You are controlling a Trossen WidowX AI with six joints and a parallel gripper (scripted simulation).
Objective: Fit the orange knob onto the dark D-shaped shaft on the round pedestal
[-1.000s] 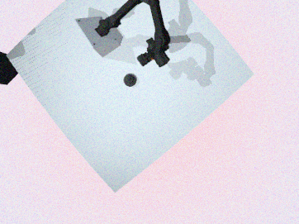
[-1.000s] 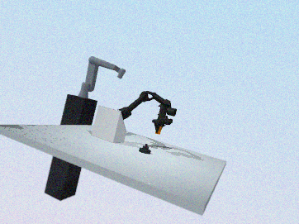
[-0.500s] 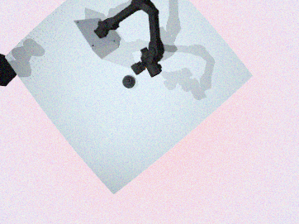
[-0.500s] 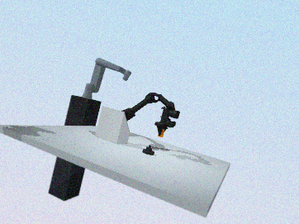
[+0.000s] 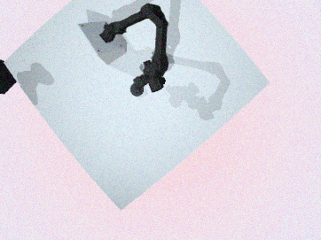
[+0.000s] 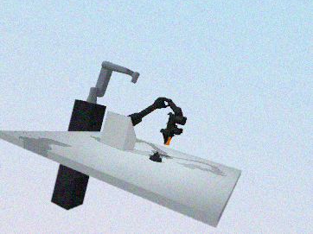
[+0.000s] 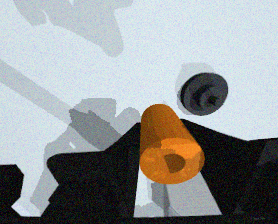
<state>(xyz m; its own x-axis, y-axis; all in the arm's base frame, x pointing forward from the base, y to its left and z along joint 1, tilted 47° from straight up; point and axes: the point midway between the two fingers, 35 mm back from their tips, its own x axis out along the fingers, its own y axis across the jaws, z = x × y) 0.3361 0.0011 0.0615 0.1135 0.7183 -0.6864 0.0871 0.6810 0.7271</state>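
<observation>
Now: the dark round pedestal 10 cm to the right of my gripper tip, 9 cm below it and 1 cm behind it. From my gripper tip the other things lie so: orange knob (2 cm above).
</observation>
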